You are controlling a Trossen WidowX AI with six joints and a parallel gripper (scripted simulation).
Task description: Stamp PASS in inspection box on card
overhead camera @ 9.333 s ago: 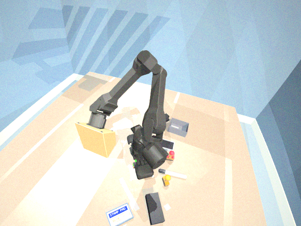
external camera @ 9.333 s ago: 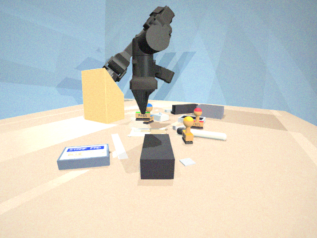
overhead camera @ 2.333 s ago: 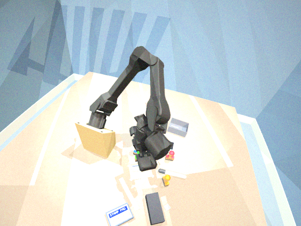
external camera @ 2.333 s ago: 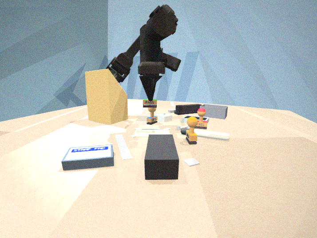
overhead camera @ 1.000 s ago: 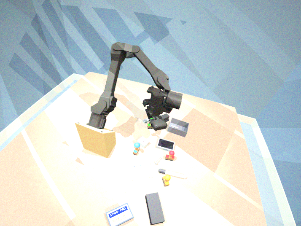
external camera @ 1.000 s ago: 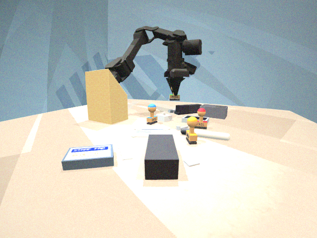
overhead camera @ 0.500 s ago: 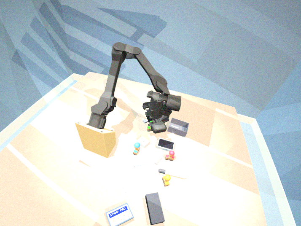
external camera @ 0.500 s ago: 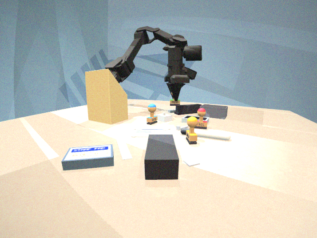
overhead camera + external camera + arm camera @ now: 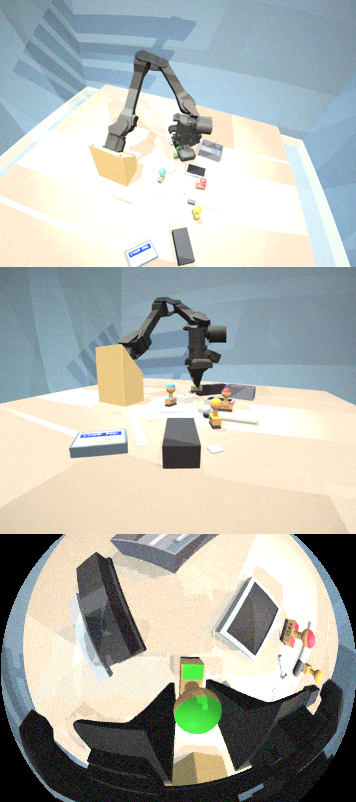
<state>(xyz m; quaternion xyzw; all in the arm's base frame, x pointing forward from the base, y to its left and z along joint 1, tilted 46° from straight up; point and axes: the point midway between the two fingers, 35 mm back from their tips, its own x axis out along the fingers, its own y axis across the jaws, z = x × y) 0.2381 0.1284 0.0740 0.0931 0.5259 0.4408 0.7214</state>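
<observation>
Now: the green knob stamp right at my gripper tip. The rest, counted from my gripper tip: ink pad: 10 cm ahead, 4 cm to the right, 4 cm below; blue-knobbed stamp: 4 cm behind, 12 cm to the right, 2 cm below; black bar: 3 cm ahead, 11 cm to the left, 3 cm below.
</observation>
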